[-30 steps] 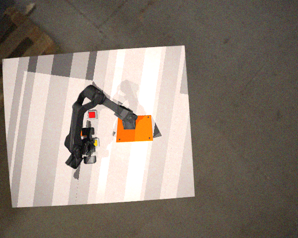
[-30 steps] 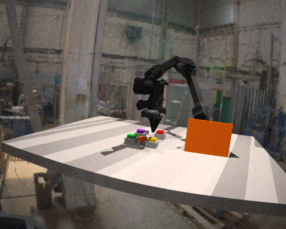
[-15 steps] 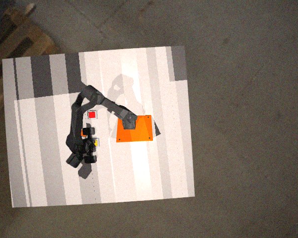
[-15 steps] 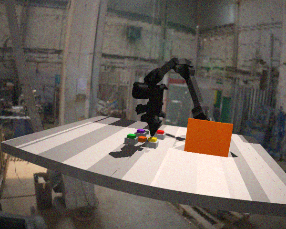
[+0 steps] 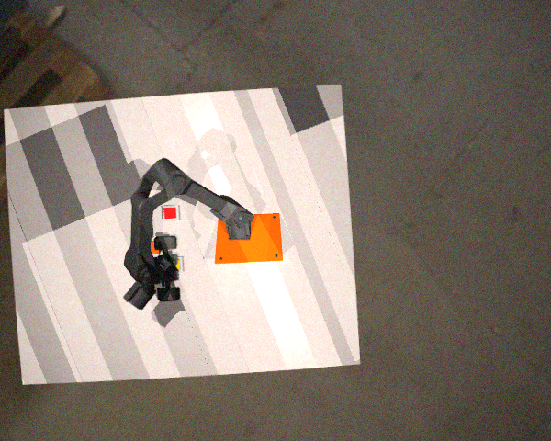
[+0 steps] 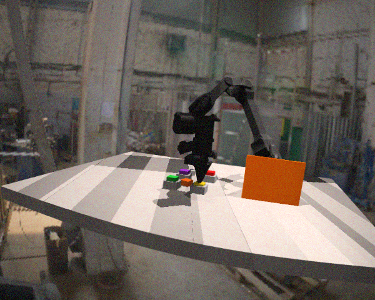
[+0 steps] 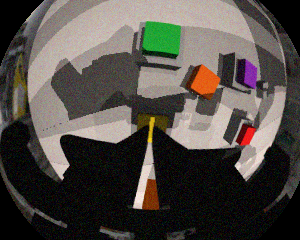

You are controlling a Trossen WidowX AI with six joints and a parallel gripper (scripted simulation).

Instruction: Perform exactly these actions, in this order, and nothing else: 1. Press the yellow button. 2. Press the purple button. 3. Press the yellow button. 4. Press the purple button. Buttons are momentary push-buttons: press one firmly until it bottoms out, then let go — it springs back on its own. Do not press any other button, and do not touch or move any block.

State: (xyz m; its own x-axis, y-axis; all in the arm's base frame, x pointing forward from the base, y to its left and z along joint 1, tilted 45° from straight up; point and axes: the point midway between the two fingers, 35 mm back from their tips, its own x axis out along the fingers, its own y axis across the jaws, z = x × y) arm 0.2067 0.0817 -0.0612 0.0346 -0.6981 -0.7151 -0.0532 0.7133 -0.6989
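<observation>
The yellow button is 10 mm below my gripper tip. From my gripper tip the other things lie so: green button: 90 mm ahead; then purple button: 110 mm to the right, 100 mm ahead; then small orange block: 60 mm to the right, 60 mm ahead, 20 mm below.
</observation>
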